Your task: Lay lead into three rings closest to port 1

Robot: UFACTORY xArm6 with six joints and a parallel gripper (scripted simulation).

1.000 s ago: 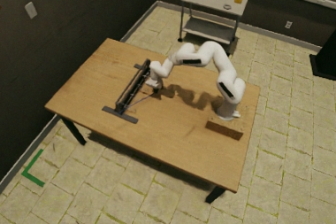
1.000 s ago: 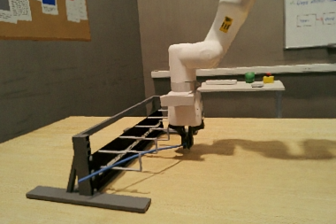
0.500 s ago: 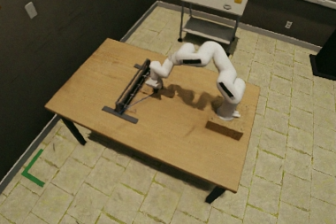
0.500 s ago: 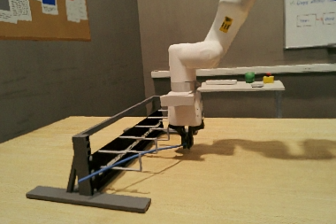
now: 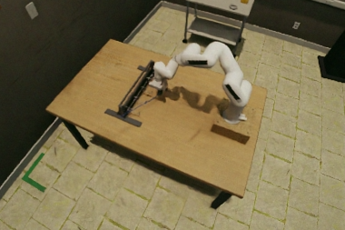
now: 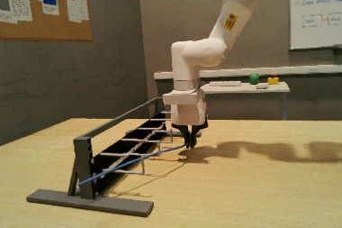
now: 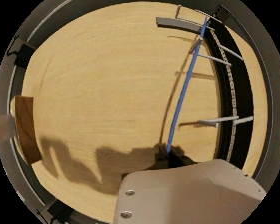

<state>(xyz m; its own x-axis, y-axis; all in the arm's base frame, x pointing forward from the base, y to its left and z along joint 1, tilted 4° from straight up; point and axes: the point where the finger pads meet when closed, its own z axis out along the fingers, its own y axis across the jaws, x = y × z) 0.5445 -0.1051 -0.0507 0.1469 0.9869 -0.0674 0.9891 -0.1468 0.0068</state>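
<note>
Right now my hand is 16 cm short of the dark free-standing rack, 3 cm to the right of it and 2 cm below it.
</note>
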